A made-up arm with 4 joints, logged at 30 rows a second.
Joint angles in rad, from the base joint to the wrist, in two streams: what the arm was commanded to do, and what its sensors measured. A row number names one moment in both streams.
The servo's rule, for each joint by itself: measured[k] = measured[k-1] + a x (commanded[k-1-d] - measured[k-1]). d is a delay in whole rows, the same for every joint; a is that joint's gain. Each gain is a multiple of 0.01, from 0.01 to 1. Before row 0 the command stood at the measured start. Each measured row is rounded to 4 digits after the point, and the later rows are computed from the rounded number. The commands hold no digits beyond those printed.
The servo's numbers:
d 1
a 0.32 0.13 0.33 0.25
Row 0, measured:
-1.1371 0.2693 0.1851 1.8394
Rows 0 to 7, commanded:
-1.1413 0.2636 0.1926 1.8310
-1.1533 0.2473 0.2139 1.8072
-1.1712 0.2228 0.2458 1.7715
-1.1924 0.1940 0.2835 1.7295
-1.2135 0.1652 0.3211 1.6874
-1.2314 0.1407 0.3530 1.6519
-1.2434 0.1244 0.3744 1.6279
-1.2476 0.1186 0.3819 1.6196
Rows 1 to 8, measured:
-1.1371 0.2693 0.1851 1.8394
-1.1384 0.2686 0.1876 1.8373
-1.1432 0.2658 0.1963 1.8298
-1.1522 0.2602 0.2126 1.8152
-1.1651 0.2516 0.2360 1.7938
-1.1806 0.2404 0.2641 1.7672
-1.1969 0.2274 0.2934 1.7384
-1.2118 0.2140 0.3201 1.7108

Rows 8 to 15, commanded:
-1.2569 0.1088 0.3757 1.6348
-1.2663 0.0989 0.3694 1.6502
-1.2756 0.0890 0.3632 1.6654
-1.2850 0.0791 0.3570 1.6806
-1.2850 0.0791 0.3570 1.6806
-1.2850 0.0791 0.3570 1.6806
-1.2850 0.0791 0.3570 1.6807
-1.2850 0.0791 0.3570 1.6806
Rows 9 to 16, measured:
-1.2233 0.2016 0.3405 1.6880
-1.2341 0.1895 0.3521 1.6747
-1.2444 0.1777 0.3578 1.6686
-1.2544 0.1662 0.3596 1.6678
-1.2642 0.1549 0.3587 1.6710
-1.2709 0.1450 0.3581 1.6734
-1.2754 0.1364 0.3577 1.6752
-1.2785 0.1290 0.3575 1.6766

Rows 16 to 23, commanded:
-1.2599 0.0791 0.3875 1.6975
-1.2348 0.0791 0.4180 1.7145
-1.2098 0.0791 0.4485 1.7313
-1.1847 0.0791 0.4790 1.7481
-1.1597 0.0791 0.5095 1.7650
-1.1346 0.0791 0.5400 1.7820
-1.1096 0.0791 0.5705 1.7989
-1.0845 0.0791 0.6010 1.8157
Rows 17 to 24, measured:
-1.2806 0.1225 0.3573 1.6776
-1.2740 0.1169 0.3673 1.6826
-1.2615 0.1120 0.3840 1.6906
-1.2450 0.1077 0.4053 1.7008
-1.2257 0.1040 0.4296 1.7126
-1.2046 0.1008 0.4560 1.7257
-1.1822 0.0980 0.4837 1.7398
-1.1590 0.0955 0.5123 1.7546

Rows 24 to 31, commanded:
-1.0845 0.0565 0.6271 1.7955
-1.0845 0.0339 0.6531 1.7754
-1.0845 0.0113 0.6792 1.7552
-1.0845 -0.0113 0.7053 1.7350
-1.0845 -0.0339 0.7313 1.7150
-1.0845 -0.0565 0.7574 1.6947
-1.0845 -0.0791 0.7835 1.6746
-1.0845 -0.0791 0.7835 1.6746
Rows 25 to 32, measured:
-1.1352 0.0934 0.5416 1.7699
-1.1190 0.0886 0.5698 1.7763
-1.1080 0.0815 0.5973 1.7761
-1.1005 0.0724 0.6243 1.7709
-1.0954 0.0615 0.6510 1.7619
-1.0919 0.0491 0.6775 1.7502
-1.0895 0.0354 0.7039 1.7363
-1.0879 0.0205 0.7302 1.7209

